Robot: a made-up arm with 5 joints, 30 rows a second.
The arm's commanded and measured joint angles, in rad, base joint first. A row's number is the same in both.
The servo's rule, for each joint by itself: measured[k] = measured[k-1] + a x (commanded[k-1-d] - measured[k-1]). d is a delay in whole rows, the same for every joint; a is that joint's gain. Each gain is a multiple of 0.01, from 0.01 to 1. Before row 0 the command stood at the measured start. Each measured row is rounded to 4 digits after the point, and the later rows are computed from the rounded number. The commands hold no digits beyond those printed.
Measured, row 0: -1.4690 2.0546 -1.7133 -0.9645 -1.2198
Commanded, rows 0 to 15: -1.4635 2.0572 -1.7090 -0.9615 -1.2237; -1.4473 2.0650 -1.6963 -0.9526 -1.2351; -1.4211 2.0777 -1.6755 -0.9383 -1.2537; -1.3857 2.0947 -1.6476 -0.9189 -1.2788; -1.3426 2.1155 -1.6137 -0.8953 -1.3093; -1.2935 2.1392 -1.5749 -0.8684 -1.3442; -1.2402 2.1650 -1.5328 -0.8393 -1.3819; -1.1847 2.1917 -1.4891 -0.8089 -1.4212; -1.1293 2.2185 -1.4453 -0.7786 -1.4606; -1.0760 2.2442 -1.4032 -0.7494 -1.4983; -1.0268 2.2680 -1.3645 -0.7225 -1.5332; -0.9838 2.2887 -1.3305 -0.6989 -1.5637; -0.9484 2.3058 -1.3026 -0.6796 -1.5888; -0.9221 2.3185 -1.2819 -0.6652 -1.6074; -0.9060 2.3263 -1.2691 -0.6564 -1.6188; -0.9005 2.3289 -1.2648 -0.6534 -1.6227
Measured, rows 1 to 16: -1.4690 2.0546 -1.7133 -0.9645 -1.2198; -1.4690 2.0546 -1.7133 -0.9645 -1.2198; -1.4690 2.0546 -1.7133 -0.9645 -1.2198; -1.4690 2.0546 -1.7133 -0.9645 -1.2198; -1.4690 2.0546 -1.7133 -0.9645 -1.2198; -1.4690 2.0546 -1.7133 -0.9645 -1.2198; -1.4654 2.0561 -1.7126 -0.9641 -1.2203; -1.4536 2.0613 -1.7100 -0.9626 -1.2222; -1.4325 2.0708 -1.7045 -0.9594 -1.2263; -1.4021 2.0847 -1.6954 -0.9541 -1.2331; -1.3634 2.1026 -1.6823 -0.9465 -1.2430; -1.3180 2.1238 -1.6651 -0.9363 -1.2562; -1.2674 2.1477 -1.6439 -0.9237 -1.2725; -1.2136 2.1732 -1.6191 -0.9088 -1.2918; -1.1588 2.1995 -1.5913 -0.8919 -1.3137; -1.1050 2.2254 -1.5612 -0.8734 -1.3377
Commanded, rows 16 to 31: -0.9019 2.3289 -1.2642 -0.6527 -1.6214; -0.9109 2.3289 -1.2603 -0.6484 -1.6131; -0.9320 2.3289 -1.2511 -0.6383 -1.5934; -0.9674 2.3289 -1.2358 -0.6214 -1.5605; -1.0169 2.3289 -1.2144 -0.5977 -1.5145; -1.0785 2.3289 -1.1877 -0.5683 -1.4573; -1.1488 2.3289 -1.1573 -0.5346 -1.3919; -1.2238 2.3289 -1.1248 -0.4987 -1.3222; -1.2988 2.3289 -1.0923 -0.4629 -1.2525; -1.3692 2.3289 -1.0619 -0.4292 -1.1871; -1.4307 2.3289 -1.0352 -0.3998 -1.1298; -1.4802 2.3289 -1.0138 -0.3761 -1.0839; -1.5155 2.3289 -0.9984 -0.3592 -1.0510; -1.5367 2.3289 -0.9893 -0.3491 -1.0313; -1.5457 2.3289 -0.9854 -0.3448 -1.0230; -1.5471 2.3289 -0.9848 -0.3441 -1.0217
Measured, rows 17 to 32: -1.0542 2.2501 -1.5297 -0.8538 -1.3631; -1.0084 2.2725 -1.4978 -0.8337 -1.3892; -0.9694 2.2918 -1.4666 -0.8137 -1.4151; -0.9387 2.3073 -1.4370 -0.7944 -1.4401; -0.9174 2.3183 -1.4101 -0.7765 -1.4633; -0.9064 2.3244 -1.3869 -0.7605 -1.4840; -0.9035 2.3270 -1.3673 -0.7465 -1.5019; -0.9083 2.3281 -1.3502 -0.7337 -1.5164; -0.9237 2.3286 -1.3343 -0.7213 -1.5264; -0.9521 2.3288 -1.3185 -0.7083 -1.5308; -0.9942 2.3289 -1.3018 -0.6939 -1.5287; -1.0490 2.3289 -1.2835 -0.6776 -1.5194; -1.1139 2.3289 -1.2633 -0.6590 -1.5028; -1.1853 2.3289 -1.2411 -0.6382 -1.4793; -1.2591 2.3289 -1.2173 -0.6154 -1.4498; -1.3307 2.3289 -1.1924 -0.5912 -1.4156
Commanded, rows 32 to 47: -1.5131 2.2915 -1.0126 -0.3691 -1.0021; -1.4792 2.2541 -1.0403 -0.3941 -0.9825; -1.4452 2.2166 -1.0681 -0.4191 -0.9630; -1.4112 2.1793 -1.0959 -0.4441 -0.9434; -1.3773 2.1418 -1.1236 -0.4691 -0.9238; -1.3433 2.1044 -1.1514 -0.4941 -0.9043; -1.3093 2.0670 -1.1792 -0.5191 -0.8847; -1.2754 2.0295 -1.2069 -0.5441 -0.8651; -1.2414 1.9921 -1.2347 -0.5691 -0.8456; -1.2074 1.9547 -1.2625 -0.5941 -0.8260; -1.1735 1.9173 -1.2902 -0.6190 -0.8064; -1.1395 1.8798 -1.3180 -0.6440 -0.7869; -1.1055 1.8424 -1.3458 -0.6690 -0.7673; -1.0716 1.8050 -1.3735 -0.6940 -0.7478; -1.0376 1.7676 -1.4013 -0.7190 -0.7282; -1.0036 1.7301 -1.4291 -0.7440 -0.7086
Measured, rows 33 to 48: -1.3957 2.3289 -1.1672 -0.5663 -1.3784; -1.4506 2.3289 -1.1427 -0.5416 -1.3401; -1.4928 2.3289 -1.1196 -0.5179 -1.3025; -1.5213 2.3289 -1.0988 -0.4960 -1.2672; -1.5372 2.3289 -1.0807 -0.4763 -1.2355; -1.5436 2.3289 -1.0654 -0.4591 -1.2077; -1.5238 2.3072 -1.0570 -0.4474 -1.1810; -1.4948 2.2764 -1.0543 -0.4405 -1.1552; -1.4626 2.2417 -1.0565 -0.4377 -1.1302; -1.4292 2.2055 -1.0628 -0.4385 -1.1059; -1.3955 2.1686 -1.0725 -0.4425 -1.0822; -1.3616 2.1314 -1.0851 -0.4492 -1.0591; -1.3276 2.0940 -1.1002 -0.4583 -1.0364; -1.2937 2.0566 -1.1173 -0.4695 -1.0141; -1.2597 2.0192 -1.1361 -0.4824 -0.9922; -1.2257 1.9818 -1.1563 -0.4969 -0.9706
